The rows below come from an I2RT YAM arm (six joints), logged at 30 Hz.
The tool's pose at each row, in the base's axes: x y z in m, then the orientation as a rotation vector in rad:
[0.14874, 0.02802, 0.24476, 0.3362, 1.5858, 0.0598]
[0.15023, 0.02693, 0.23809, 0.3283, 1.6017, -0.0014]
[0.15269, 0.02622, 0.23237, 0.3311, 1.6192, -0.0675]
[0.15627, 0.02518, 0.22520, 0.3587, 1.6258, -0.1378]
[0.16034, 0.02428, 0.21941, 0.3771, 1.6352, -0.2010]
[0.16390, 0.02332, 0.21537, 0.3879, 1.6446, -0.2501]
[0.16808, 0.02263, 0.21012, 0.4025, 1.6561, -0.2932]
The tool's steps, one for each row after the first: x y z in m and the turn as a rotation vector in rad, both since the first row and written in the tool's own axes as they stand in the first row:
[0.00618, -0.00241, 0.00198, 0.0353, 0.0066, -0.0446]
[0.01152, -0.00405, 0.00481, 0.0806, 0.0157, -0.0853]
[0.01818, -0.00617, 0.00887, 0.1431, 0.0160, -0.1114]
[0.02354, -0.00773, 0.01332, 0.1957, 0.0204, -0.1393]
[0.02719, -0.00901, 0.01718, 0.2345, 0.0264, -0.1632]
[0.03207, -0.01021, 0.02168, 0.2720, 0.0358, -0.1811]

